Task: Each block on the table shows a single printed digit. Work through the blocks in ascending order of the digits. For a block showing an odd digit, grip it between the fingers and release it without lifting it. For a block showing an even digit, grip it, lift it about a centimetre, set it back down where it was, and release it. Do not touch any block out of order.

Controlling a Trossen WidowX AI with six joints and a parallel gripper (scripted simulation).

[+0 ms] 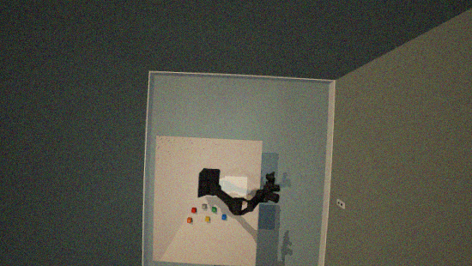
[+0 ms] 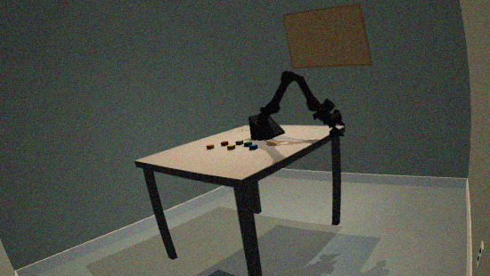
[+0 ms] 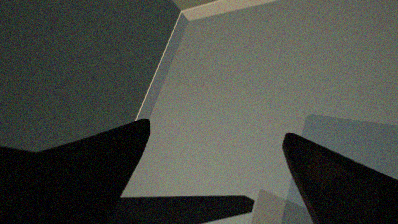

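Right now my gripper tip is 430 mm short of the blue block, 360 mm to the left of it and 20 mm above it. The rest, counted from my gripper tip: grey block: 360 mm ahead, 530 mm to the right, 20 mm below; green block: 380 mm ahead, 450 mm to the right, 20 mm below; yellow block: 470 mm ahead, 490 mm to the right, 20 mm below.
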